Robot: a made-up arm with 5 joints. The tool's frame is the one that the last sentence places. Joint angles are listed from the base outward.
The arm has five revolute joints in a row. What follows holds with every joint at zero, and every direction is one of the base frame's. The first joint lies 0.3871 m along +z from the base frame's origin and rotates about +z. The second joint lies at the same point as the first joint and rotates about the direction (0, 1, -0.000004). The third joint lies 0.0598 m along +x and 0.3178 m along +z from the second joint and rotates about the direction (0, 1, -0.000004). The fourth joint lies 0.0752 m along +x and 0.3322 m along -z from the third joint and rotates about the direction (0, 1, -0.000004). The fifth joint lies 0.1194 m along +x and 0.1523 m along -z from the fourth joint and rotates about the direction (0, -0.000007, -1). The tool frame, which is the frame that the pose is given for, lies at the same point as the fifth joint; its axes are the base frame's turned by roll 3.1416, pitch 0 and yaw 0 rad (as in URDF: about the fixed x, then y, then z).
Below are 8 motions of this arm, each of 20 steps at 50 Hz.
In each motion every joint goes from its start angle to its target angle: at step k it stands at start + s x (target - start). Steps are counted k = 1, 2, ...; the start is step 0. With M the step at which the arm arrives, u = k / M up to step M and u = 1 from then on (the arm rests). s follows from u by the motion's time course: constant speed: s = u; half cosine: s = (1 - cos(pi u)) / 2; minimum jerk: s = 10 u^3 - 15 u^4 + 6 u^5.
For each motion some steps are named. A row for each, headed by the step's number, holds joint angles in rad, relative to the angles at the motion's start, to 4 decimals.
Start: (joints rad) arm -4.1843 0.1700 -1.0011 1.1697 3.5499
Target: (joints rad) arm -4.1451 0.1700 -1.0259 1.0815 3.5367
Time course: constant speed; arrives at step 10
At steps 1, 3, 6, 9, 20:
1: 0.0039 0.0000 -0.0025 -0.0088 -0.0013
3: 0.0118 0.0000 -0.0074 -0.0265 -0.0040
6: 0.0235 0.0000 -0.0149 -0.0529 -0.0079
9: 0.0353 0.0000 -0.0223 -0.0794 -0.0119
20: 0.0392 0.0000 -0.0248 -0.0882 -0.0132

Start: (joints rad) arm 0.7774 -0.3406 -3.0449 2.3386 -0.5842
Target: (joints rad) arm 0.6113 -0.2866 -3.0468 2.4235 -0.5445
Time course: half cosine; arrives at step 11
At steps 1, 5, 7, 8, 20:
1: -0.0034 0.0011 0.0000 0.0017 0.0008
5: -0.0712 0.0232 -0.0008 0.0364 0.0170
7: -0.1176 0.0382 -0.0013 0.0601 0.0281
8: -0.1374 0.0447 -0.0016 0.0702 0.0328
20: -0.1661 0.0540 -0.0019 0.0849 0.0397

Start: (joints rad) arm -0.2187 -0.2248 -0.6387 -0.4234 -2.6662
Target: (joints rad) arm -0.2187 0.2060 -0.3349 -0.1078 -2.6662
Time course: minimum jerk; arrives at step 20
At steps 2, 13, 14, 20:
2: 0.0000 0.0037 0.0026 0.0027 0.0000
13: 0.0000 0.3295 0.2324 0.2414 0.0000
14: 0.0000 0.3605 0.2543 0.2641 0.0000
20: 0.0000 0.4308 0.3038 0.3156 0.0000

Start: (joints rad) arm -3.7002 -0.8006 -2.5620 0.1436 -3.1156
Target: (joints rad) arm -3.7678 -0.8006 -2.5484 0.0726 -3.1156
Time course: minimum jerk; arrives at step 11
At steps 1, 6, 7, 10, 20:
1: -0.0004 0.0000 0.0001 -0.0005 0.0000
6: -0.0395 0.0000 0.0080 -0.0415 0.0000
7: -0.0502 0.0000 0.0101 -0.0528 0.0000
10: -0.0672 0.0000 0.0135 -0.0705 0.0000
20: -0.0676 0.0000 0.0136 -0.0710 0.0000

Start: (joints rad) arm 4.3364 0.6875 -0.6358 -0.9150 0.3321
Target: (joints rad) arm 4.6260 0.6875 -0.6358 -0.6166 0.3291
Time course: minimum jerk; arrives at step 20
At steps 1, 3, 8, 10, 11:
1: 0.0003 0.0000 0.0000 0.0003 0.0000
3: 0.0077 0.0000 0.0000 0.0079 -0.0001
8: 0.0919 0.0000 0.0000 0.0947 -0.0010
10: 0.1448 0.0000 0.0000 0.1492 -0.0015
11: 0.1718 0.0000 0.0000 0.1770 -0.0018

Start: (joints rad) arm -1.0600 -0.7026 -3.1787 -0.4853 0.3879
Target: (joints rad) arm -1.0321 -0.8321 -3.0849 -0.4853 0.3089
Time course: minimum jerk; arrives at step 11
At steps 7, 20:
7: 0.0207 -0.0963 0.0697 0.0000 -0.0587
20: 0.0279 -0.1295 0.0938 0.0000 -0.0790

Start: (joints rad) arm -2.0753 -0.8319 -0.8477 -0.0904 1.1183
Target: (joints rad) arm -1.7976 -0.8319 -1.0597 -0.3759 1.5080
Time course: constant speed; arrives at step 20
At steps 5, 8, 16, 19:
5: 0.0694 0.0000 -0.0530 -0.0714 0.0974
8: 0.1111 0.0000 -0.0848 -0.1142 0.1559
16: 0.2222 0.0000 -0.1696 -0.2284 0.3118
19: 0.2638 0.0000 -0.2014 -0.2712 0.3702

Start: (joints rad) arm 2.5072 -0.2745 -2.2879 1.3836 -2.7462
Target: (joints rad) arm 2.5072 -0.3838 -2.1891 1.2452 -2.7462
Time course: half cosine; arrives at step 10
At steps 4, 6, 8, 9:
4: 0.0000 -0.0378 0.0341 -0.0478 0.0000
6: 0.0000 -0.0715 0.0647 -0.0906 0.0000
8: 0.0000 -0.0989 0.0894 -0.1252 0.0000
9: 0.0000 -0.1066 0.0964 -0.1350 0.0000

